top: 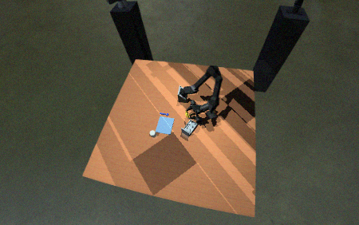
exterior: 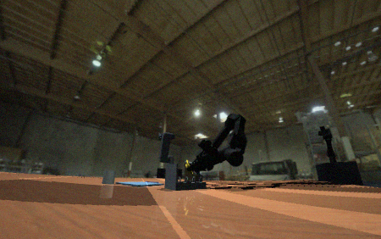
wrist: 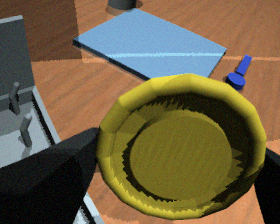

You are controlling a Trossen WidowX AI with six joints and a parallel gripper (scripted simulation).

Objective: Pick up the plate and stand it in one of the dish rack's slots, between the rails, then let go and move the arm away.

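Now: the grey dish rack 80 mm ahead of my gripper tip, 50 mm below it and 40 mm to the left of it. From my gripper tip the other things lie so: yellow plate: 10 mm to the left; blue mat: 170 mm to the right, 90 mm ahead, 70 mm below; blue spoon: 200 mm to the right, 70 mm below, 10 mm behind.
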